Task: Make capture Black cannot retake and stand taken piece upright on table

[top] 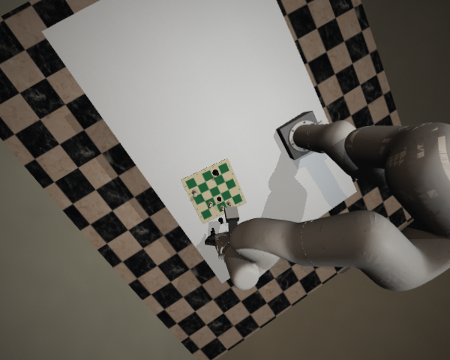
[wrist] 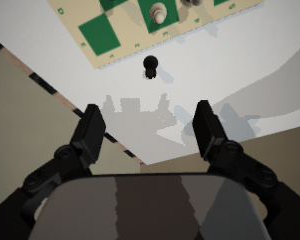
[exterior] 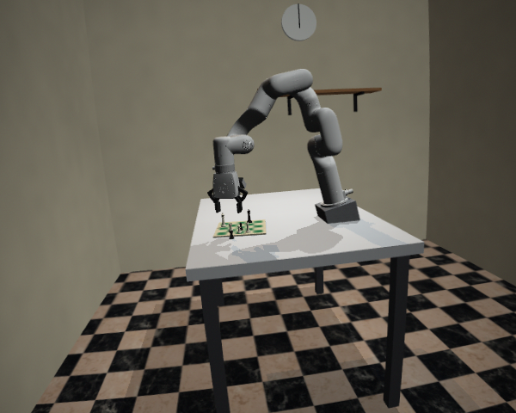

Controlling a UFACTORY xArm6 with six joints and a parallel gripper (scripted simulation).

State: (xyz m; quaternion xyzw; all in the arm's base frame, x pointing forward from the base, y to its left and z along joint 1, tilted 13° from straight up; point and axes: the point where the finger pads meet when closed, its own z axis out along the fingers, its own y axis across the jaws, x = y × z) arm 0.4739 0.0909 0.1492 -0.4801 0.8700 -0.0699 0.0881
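Right now the white pawn is 40 mm behind my hand, 40 mm to the right of it and 100 mm below it. The rest, counted from my hand: white piece (10 mm ahead, 170 mm to the right, 80 mm below); then green-and-cream chessboard (60 mm behind, 120 mm to the right, 110 mm below); then black pawn (60 mm behind, 80 mm to the right, 100 mm below).
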